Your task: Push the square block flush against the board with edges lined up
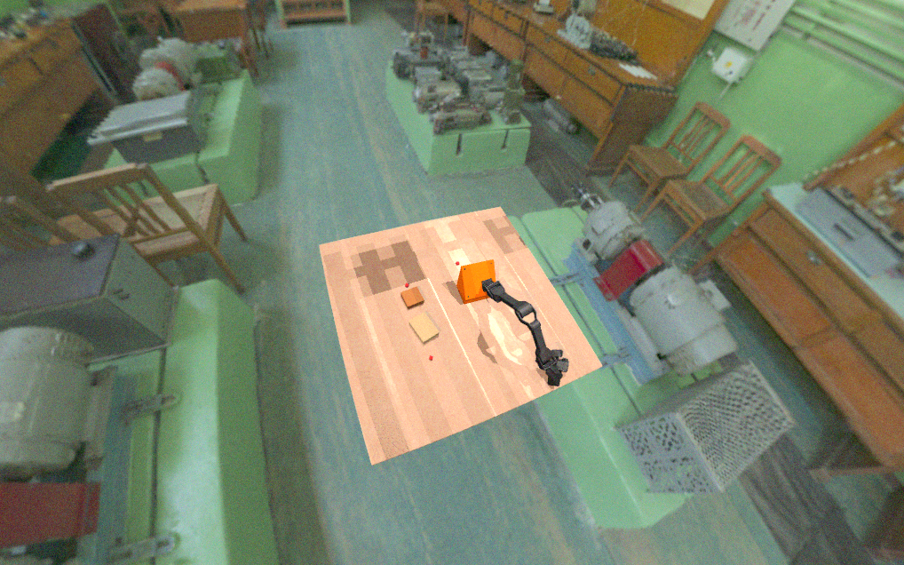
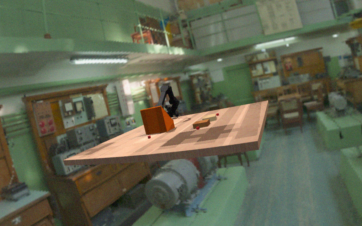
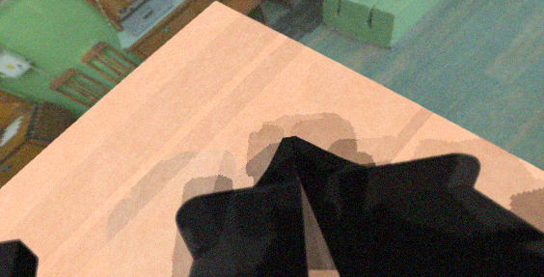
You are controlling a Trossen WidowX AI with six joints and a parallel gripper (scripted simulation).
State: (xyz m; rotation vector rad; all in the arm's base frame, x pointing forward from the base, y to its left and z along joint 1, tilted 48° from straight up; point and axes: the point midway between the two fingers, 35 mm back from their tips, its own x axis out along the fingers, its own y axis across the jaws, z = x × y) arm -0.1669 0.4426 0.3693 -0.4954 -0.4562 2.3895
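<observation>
Right now my gripper tip is 61 cm short of the tan board, 49 cm to the left of it and 1 cm below it. From my gripper tip the other things lie so: brown square block (61 cm ahead, 68 cm to the right, 1 cm above).
</observation>
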